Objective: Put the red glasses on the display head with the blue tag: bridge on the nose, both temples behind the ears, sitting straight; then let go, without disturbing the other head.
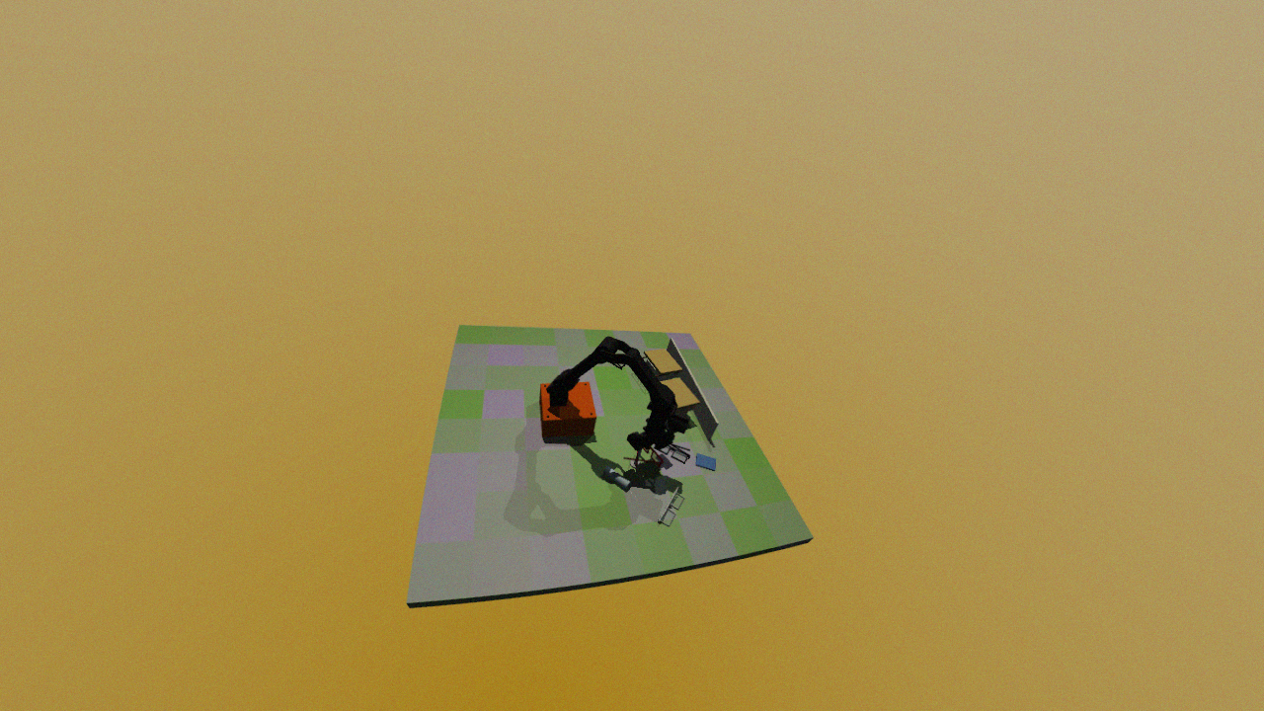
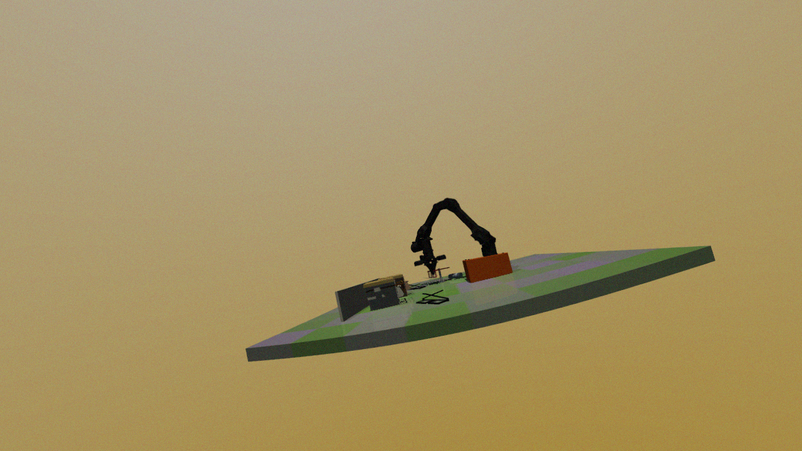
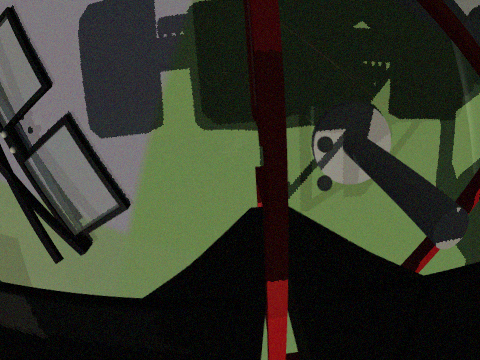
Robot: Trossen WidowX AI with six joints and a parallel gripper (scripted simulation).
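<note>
Now: gripper tip 4 cm past the grey cylinder, 3 cm to the left of it and 3 cm above it. From my gripper tip the other things lie so: blue flat piece: 25 cm ahead, 3 cm to the right, 5 cm below.
</note>
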